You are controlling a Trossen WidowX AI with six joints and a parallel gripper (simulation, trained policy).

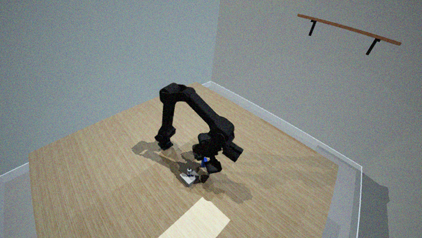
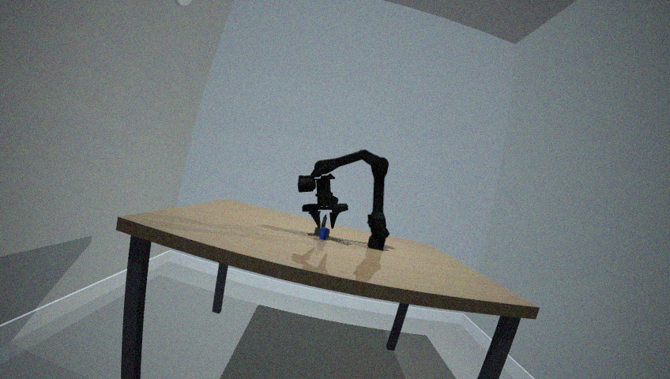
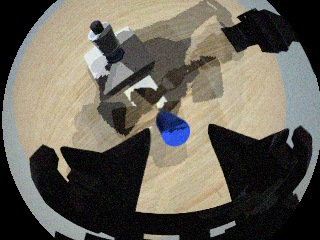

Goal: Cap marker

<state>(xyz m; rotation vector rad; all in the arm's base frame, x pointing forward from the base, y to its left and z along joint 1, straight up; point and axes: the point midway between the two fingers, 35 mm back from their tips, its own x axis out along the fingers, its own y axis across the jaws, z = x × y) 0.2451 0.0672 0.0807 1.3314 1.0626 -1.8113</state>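
My gripper tip is now 20 mm above the blue cap. From my gripper tip the other things lie so: marker 100 mm to the right, 20 mm above, 10 mm ahead; then holder block 100 mm to the right, 30 mm below, 10 mm ahead.
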